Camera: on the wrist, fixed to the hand. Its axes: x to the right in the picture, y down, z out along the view.
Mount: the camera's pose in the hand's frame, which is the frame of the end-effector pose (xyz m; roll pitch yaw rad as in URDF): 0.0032 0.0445 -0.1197 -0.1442 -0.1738 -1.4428
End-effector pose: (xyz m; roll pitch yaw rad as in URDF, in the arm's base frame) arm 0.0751 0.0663 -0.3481 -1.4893 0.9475 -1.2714
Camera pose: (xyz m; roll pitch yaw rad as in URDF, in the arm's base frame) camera -0.0478 0.0724 -0.3823 -1.7548 -0.4944 -1.1657
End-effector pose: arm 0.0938 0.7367 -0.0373 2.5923 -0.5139 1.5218
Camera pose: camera 0.0664 0.6792 0.0734 2.3099 0.5361 2.5652
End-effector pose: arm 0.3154 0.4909 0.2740 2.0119 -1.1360 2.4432
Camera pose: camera 0.3204 0.3701 0.3154 1.5647 0.2934 2.7190
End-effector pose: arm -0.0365 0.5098 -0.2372 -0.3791 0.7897 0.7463
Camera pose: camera -0.0994 0.4476 -0.3294 -1.0198 -0.2821 -0.3258
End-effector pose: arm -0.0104 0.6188 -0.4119 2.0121 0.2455 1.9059
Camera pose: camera -0.1030 0.6134 -0.3241 -2.8128 1.2835 -2.4053
